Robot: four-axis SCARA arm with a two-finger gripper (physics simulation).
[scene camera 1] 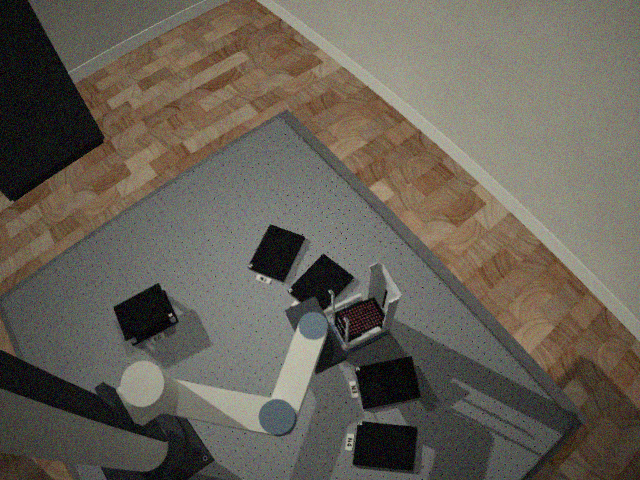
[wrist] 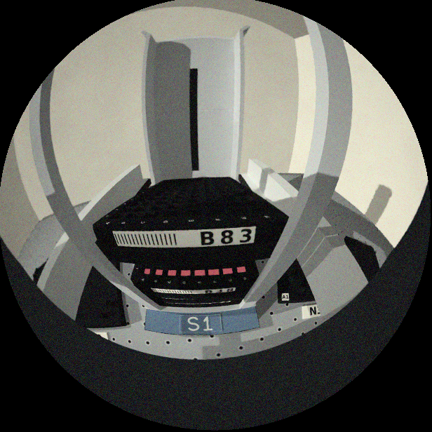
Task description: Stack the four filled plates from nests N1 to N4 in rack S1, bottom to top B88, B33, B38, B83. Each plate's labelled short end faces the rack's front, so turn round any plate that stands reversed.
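Places are measured from the arm's base along level axes (x ahead, y right, z down), in metres.
Pixels of known places: gripper, between the fingertips: [scene camera 1: 370,312]; arm's base, origin of its link: [scene camera 1: 146,446].
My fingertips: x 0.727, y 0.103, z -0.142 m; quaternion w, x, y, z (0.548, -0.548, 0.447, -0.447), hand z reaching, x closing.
Observation:
For each thing: its top centre in the pictures, then the offset to it from my fingertips. Level surfaces: height alone.
- plate B83, centre of its top: [scene camera 1: 362,315] dx -0.025, dy -0.005, dz -0.009 m
- rack S1, centre of its top: [scene camera 1: 362,293] dx -0.031, dy -0.007, dz -0.173 m
- N4, centre of its top: [scene camera 1: 385,445] dx -0.182, dy +0.297, dz +0.107 m
- raised black block, centre of its top: [scene camera 1: 140,310] dx -0.512, dy -0.430, dz +0.059 m
- grey table, height of its surface: dz +0.128 m
My gripper [scene camera 1: 360,319] [wrist: 192,168] is shut on the long sides of plate B83 [scene camera 1: 361,316] [wrist: 190,237]. It holds the plate level between the guides of rack S1 [scene camera 1: 394,293] [wrist: 202,323], with the B83 label towards the rack's front. Plate B38 [wrist: 199,291] sits in the rack below; its label also faces the front, and one row of its pink wells shows through a narrow gap under B83. Anything under B38 is too dark to tell apart. Nests N3 [scene camera 1: 387,382] [wrist: 294,286] and N4 [scene camera 1: 385,445] show black tops without visible wells.
Two more black nests [scene camera 1: 277,253] [scene camera 1: 324,279] stand behind the arm's end; the nearer one is close beside the rack. A raised black block [scene camera 1: 145,312] stands at the left of the grey table [scene camera 1: 217,206]. The rack's tall back wall [wrist: 215,110] and front posts [wrist: 327,125] rise around the plate.

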